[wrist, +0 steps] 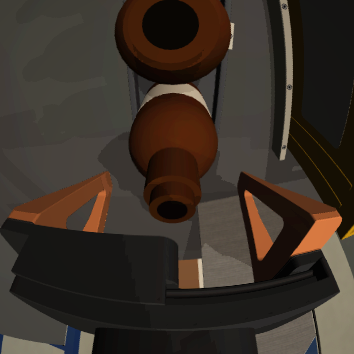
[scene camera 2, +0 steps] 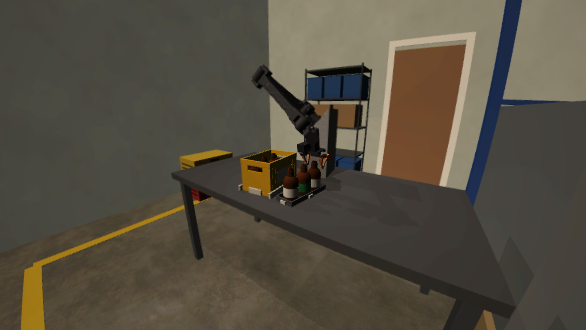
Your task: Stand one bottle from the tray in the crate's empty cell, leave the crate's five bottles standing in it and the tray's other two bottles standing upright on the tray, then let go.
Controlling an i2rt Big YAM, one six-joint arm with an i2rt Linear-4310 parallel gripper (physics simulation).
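Places are measured from the arm's base along level axes (x down, y left, z ahead), in metres.
Where they show: gripper, fingertip midpoint: (wrist: 174, 178) (scene camera 2: 314, 167); arm's base, link origin: (scene camera 2: 319, 125).
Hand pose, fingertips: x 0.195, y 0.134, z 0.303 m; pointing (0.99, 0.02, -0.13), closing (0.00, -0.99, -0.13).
Observation:
Each offset is from my fingertips to the top centre of the thing. "spot": to the spot under its first point. Level surfaces: height alone.
Three brown bottles stand upright in a row on the dark tray {dx +0.101, dy -0.015, dz +0.096 m} (scene camera 2: 305, 198) (wrist: 218, 97): a white-labelled one {dx -0.034, dy -0.028, dz +0.180 m} (scene camera 2: 290, 186) at the near end, a green-labelled one {dx -0.034, dy -0.011, dz +0.094 m} (scene camera 2: 303, 180) (wrist: 172, 65) in the middle, and a white-labelled one {dx -0.034, dy +0.000, dz +0.008 m} (scene camera 2: 314, 175) (wrist: 172, 132) at the far end. My gripper (scene camera 2: 316, 162) (wrist: 174, 178) is open and empty, pointing down just above the far-end bottle, whose neck shows between the spread orange fingers in the wrist view. The yellow crate {dx -0.049, dy -0.230, dz +0.093 m} (scene camera 2: 255, 178) (wrist: 327, 167) stands beside the tray; a few brown bottle tops {spot: dx -0.016, dy -0.271, dz +0.019 m} (scene camera 2: 273, 157) show inside, and its cells are mostly hidden.
White strips (scene camera 2: 255, 191) (wrist: 288, 85) lie along the crate's base on the dark table {dx +0.126 m} (scene camera 2: 380, 220). A grey upright panel (scene camera 2: 332, 142) stands behind the gripper. A shelf unit (scene camera 2: 369, 100) with blue boxes stands behind the table, and a yellow-topped cabinet (scene camera 2: 206, 156) stands beyond its left end.

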